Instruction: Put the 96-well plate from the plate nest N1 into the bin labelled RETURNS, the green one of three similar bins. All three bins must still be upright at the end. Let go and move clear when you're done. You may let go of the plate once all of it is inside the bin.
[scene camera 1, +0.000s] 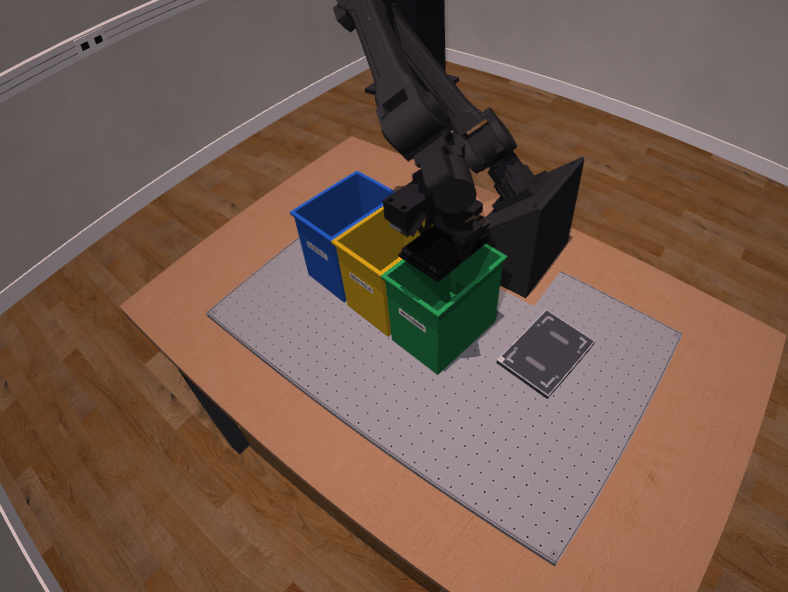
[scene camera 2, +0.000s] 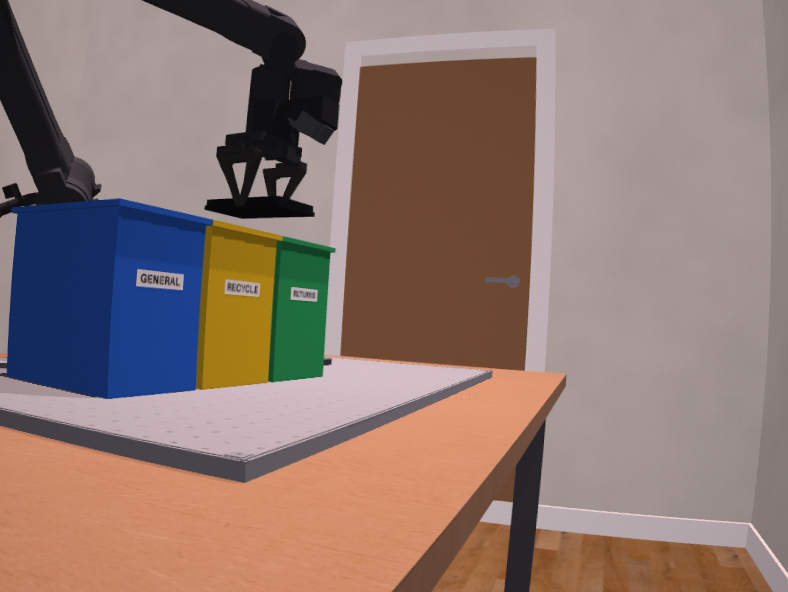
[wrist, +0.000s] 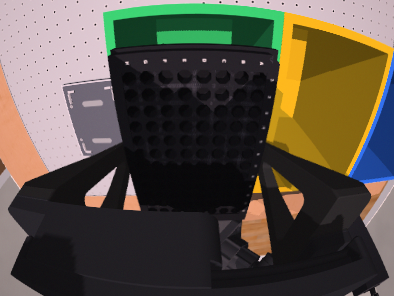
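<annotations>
My gripper is visible in scene camera 1, and so is a black 96-well plate. I see my gripper again in scene camera 2 (259, 211), while the plate appears in scene camera 2 (275, 206). The wrist view shows me both my gripper and the plate. On the black 96-well plate, (scene camera 1: 450, 238) and (wrist: 193, 177) are the same spot. For my gripper, too, (scene camera 1: 439, 223) and (wrist: 114, 244) are the same spot.
</annotations>
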